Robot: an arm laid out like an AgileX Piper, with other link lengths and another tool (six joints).
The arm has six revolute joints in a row. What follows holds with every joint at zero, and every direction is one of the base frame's. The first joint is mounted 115.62 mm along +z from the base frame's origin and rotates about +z. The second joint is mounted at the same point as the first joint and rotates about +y. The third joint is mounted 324.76 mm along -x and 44.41 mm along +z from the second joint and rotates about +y. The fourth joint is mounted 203.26 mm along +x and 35.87 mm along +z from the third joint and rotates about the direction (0.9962, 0, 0.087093). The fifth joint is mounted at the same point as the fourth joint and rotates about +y. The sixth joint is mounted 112.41 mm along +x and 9.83 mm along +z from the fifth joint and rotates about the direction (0.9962, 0, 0.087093). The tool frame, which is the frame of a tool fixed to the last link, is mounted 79.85 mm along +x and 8.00 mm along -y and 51.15 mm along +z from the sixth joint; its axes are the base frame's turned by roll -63.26, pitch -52.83 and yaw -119.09 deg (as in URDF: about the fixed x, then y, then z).
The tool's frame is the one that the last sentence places.
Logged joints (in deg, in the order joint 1, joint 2, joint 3, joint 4, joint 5, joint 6), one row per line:
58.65, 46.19, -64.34, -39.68, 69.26, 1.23
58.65, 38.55, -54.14, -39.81, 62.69, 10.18
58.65, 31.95, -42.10, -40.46, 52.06, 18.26
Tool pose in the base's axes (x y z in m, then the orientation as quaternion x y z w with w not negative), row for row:
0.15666, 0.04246, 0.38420, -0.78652, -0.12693, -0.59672, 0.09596
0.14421, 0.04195, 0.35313, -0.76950, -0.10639, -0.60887, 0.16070
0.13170, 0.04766, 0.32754, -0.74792, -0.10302, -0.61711, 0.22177
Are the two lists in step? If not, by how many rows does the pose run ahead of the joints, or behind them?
The pose runs 1 row ahead of the joints: the pose in row i belongs to the joints in row i + 1.
